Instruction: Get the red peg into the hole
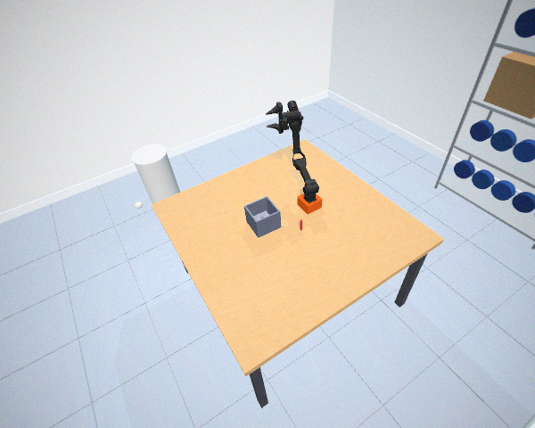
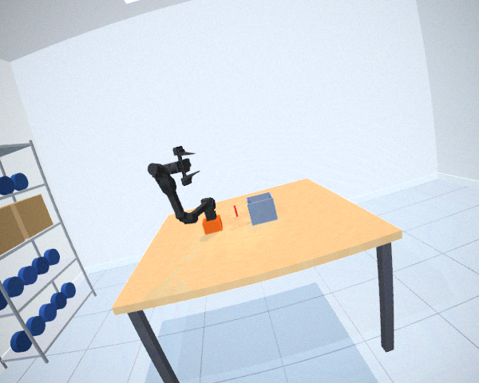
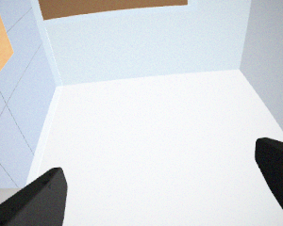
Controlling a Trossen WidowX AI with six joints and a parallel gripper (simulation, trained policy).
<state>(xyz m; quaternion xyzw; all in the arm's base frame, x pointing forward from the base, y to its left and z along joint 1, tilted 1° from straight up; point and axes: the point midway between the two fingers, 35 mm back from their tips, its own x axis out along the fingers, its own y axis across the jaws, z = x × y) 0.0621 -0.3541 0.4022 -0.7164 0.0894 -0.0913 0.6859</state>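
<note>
My gripper tip is now 50 mm short of the red peg, 500 mm to the right of it and 430 mm above it.
</note>
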